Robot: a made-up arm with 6 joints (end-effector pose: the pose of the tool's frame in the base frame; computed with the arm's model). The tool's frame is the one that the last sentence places.
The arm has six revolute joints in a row. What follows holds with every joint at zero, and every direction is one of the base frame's. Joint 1 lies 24 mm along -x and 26 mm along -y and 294 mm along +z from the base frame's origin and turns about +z. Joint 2 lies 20 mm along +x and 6 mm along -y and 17 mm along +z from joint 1 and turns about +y. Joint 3 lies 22 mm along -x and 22 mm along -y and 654 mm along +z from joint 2 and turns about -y. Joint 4 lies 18 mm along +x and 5 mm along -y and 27 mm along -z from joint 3 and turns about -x. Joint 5 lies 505 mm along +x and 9 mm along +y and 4 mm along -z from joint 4 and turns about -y. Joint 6 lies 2 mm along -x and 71 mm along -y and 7 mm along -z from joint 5 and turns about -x. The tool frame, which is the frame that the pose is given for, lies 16 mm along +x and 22 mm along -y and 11 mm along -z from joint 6; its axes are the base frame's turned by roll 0.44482, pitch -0.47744 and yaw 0.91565 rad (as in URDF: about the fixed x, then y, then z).
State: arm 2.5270 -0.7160 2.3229 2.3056 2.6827 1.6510
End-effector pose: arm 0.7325 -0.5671 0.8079 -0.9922 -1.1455 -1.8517
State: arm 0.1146 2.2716 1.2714 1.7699 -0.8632 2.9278
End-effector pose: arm 0.8134 0.0367 -0.5380 1.2407 -0.9207 -0.2092
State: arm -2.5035 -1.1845 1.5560 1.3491 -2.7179 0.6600
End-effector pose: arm 0.8117 0.6678 0.6850 -0.1840 -1.4262 -1.7620
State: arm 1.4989 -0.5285 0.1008 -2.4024 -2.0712 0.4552
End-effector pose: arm -0.0543 0.1047 1.1035 -0.2171 -0.7944 -1.1033
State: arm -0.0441 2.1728 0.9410 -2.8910 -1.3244 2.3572
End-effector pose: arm 0.7024 -0.0352 -0.5617 1.3114 -0.5460 1.1172
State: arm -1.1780 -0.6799 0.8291 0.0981 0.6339 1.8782
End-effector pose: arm -0.2563 0.2820 1.3286 -1.9255 -0.1572 -1.4925
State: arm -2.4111 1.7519 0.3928 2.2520 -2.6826 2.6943
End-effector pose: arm -0.6318 -0.5436 -0.2848 -1.5839 -0.2888 -1.2061
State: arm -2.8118 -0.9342 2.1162 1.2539 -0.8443 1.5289
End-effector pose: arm 0.9627 0.3758 0.6900 1.0278 -0.1585 2.1667
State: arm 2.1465 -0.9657 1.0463 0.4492 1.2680 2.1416
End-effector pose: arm 0.4565 -0.6192 1.1215 0.6581 -1.3116 -0.3557
